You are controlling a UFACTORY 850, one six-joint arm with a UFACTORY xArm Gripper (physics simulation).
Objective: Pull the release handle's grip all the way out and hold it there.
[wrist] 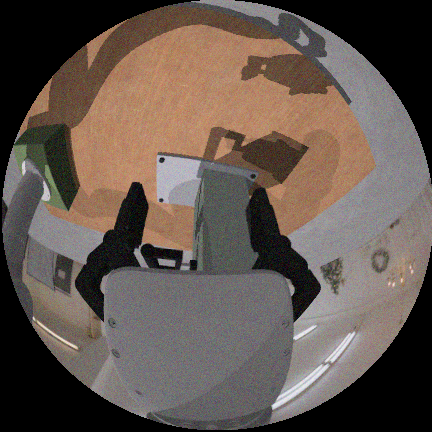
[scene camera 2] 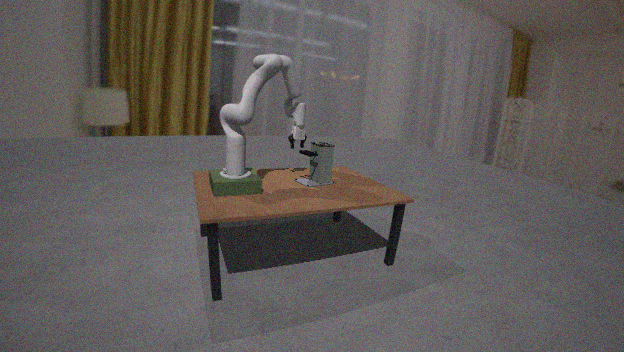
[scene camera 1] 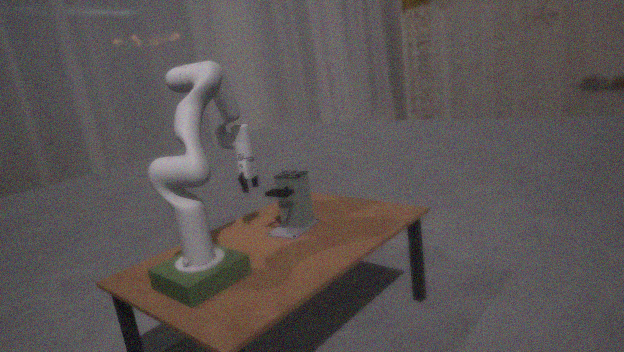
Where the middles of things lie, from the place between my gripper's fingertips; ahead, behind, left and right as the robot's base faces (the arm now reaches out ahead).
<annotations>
I see my gripper 4 cm short of the pale base plate (wrist: 177,177), 20 cm to the left of it and 20 cm above it.
</annotations>
